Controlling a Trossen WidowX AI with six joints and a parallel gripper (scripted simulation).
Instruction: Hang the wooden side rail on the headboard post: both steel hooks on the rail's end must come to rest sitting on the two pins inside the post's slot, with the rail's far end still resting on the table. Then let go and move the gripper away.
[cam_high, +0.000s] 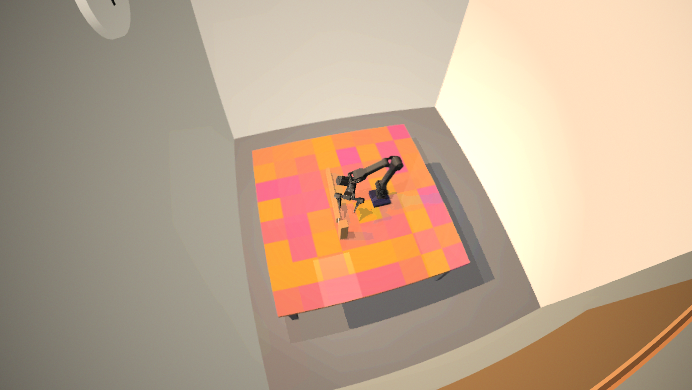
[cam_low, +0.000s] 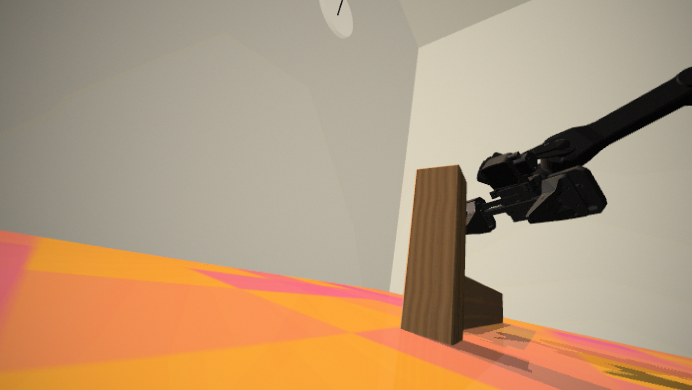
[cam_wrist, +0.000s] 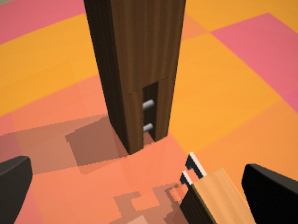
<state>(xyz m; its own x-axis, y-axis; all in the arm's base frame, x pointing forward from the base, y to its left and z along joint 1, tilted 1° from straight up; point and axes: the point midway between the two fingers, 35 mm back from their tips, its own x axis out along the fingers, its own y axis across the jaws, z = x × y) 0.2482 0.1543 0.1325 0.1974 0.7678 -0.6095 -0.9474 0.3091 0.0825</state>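
Now: the wooden headboard post 10 cm to the left of my gripper tip, 6 cm below it and 3 cm ahead of it.
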